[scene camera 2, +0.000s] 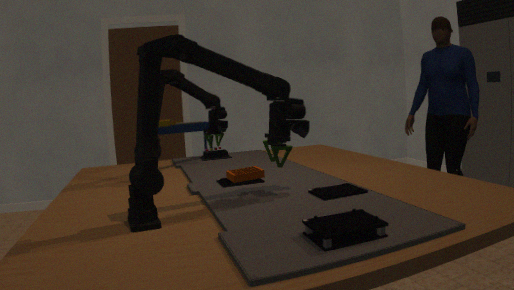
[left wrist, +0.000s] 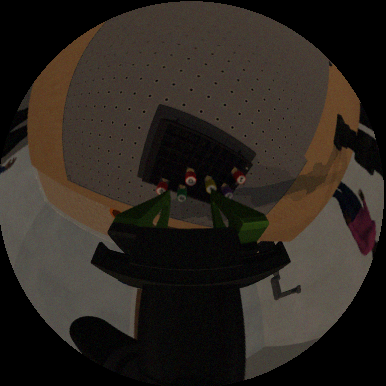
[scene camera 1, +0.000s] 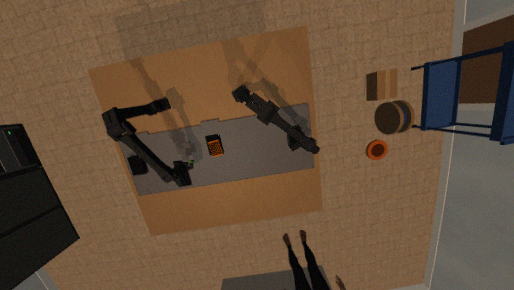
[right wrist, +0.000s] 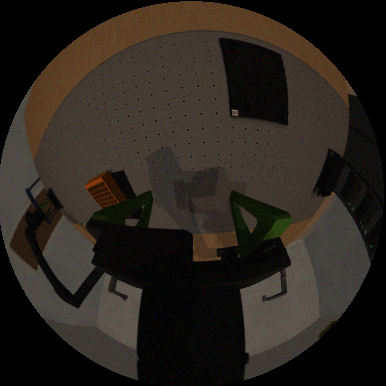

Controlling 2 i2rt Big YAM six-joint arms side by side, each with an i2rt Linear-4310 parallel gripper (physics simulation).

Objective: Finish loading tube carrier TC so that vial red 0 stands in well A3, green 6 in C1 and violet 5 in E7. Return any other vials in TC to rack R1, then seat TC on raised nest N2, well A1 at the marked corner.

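Places are measured from the left arm's base along level axes (x left, y back, z up), in centimetres.
Where they show: left gripper, fingertip midpoint: (scene camera 2: 214,146) (left wrist: 189,193) (right wrist: 49,203); right gripper, fingertip midpoint: (scene camera 2: 276,164) (scene camera 1: 187,160) (right wrist: 190,194); right arm's base at its link origin: (scene camera 2: 144,224) (scene camera 1: 162,105) (right wrist: 228,249).
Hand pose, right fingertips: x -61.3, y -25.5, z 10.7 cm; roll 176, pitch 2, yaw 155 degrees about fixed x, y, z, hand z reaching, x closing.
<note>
After its pixels a point has its place.
Orange carrier TC (scene camera 1: 215,147) {x -38.3, y -27.1, z 4.3 cm} (scene camera 2: 245,174) {x -42.2, y -25.4, z 4.6 cm} (right wrist: 105,189) {x -41.7, y -30.2, z 5.0 cm} sits on a low black base in the middle of the grey board; I see no vials in it. Black rack R1 (scene camera 2: 216,155) {x 19.0, y -47.6, z 3.2 cm} (left wrist: 151,137) {x 19.0, y -54.6, z 5.0 cm} holds several vials: green (left wrist: 182,194) {x 25.4, y -50.9, z 6.8 cm}, violet (left wrist: 228,191) {x 24.6, y -45.2, z 6.8 cm}, yellow (left wrist: 210,185) {x 23.9, y -47.7, z 6.8 cm} and three red, one of them central (left wrist: 190,177) {x 23.0, y -50.1, z 6.9 cm}; their numbers are not readable. My left gripper (scene camera 2: 214,149) {x 24.9, y -50.1, z 7.3 cm} (left wrist: 189,193) {x 24.9, y -50.1, z 7.3 cm} is part open, low over the rack, its fingertips beside the vial caps, gripping none. My right gripper (scene camera 1: 191,163) {x -61.3, y -25.5, z 10.7 cm} (scene camera 2: 278,164) {x -61.3, y -25.5, z 10.7 cm} (right wrist: 190,194) {x -61.3, y -25.5, z 10.7 cm} is open and empty above the board. Raised nest N2 (scene camera 1: 137,165) {x -104.7, y -9.5, z 4.8 cm} (scene camera 2: 345,222) {x -106.1, y -9.1, z 4.8 cm} is bare.
A flat black nest (scene camera 2: 338,191) {x -80.0, y -35.9, z 2.2 cm} (right wrist: 257,82) {x -77.4, y -36.1, z 2.2 cm} lies between the raised nest and the carrier, near the board's edge, with a small corner label. The perforated grey board (scene camera 1: 255,145) {x -9.2, y -41.6, z 1.3 cm} (scene camera 2: 280,255) {x -103.2, y 7.8, z 1.3 cm} lies on the wooden table (scene camera 1: 235,200) {x -49.9, y -79.1, z 0.0 cm}. My left forearm hides much of the rack in scene camera 1.
</note>
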